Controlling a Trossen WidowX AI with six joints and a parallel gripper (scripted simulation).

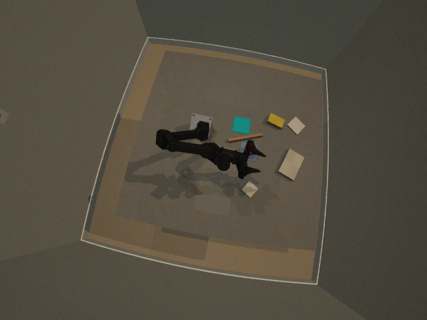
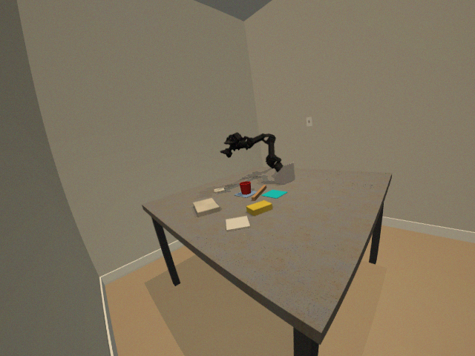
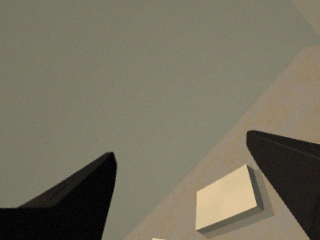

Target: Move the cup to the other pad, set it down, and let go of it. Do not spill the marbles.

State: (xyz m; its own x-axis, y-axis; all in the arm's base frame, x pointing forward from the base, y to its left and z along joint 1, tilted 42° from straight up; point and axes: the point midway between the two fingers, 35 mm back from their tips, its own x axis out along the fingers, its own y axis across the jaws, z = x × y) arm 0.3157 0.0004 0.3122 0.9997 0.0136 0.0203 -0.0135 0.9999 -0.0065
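The red cup lies 3 cm behind my gripper tip, 15 cm to the left of it and 28 cm below it. The rest, counted from my gripper tip: light blue pad (3 cm behind, 15 cm to the left, 33 cm below); blue marble (4 cm behind, 16 cm to the left, 30 cm below); green marble (3 cm behind, 13 cm to the left, 30 cm below).
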